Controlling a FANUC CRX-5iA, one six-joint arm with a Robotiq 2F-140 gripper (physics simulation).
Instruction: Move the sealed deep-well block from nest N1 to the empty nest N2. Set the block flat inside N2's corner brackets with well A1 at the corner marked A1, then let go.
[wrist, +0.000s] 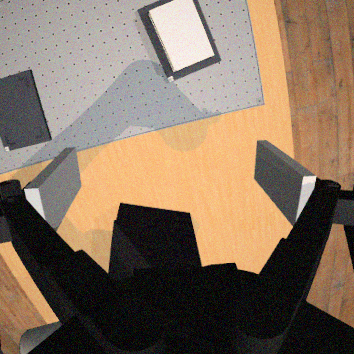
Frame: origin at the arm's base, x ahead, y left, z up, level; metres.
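Seen in the pictures: gripper, fingertip midpoint: (167, 162).
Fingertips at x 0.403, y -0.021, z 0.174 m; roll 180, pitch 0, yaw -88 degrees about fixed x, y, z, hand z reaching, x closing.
Observation:
A point is followed by its place in that frame.
The sealed deep-well block (182, 35) @(x 0.526, y -0.063, z -0.199 m) has a pale, blank top and sits in a dark nest (196, 67) @(x 0.465, y -0.098, z -0.241 m) at the upper right of the wrist view. A small white mark shows at that nest's lower corner. A second dark nest (22, 110) @(x 0.381, y 0.285, z -0.241 m) at the left edge is empty and partly cut off, with a small white mark at its lower corner. No nest labels or well markings can be read. My gripper (167, 162) @(x 0.403, y -0.021, z 0.174 m) is open, its grey pads wide apart over the wooden table, below both nests in the view. Nothing is between the pads.
Both nests stand on a grey perforated plate (92, 47) @(x 0.507, y 0.120, z -0.253 m), whose edge runs slanting across the view. The wooden table (225, 140) @(x 0.300, y -0.177, z -0.266 m) ends at the right, with plank floor (320, 100) beyond. A shadow falls on the plate between the nests. A grey rounded shape (37, 336) shows at the lower left.

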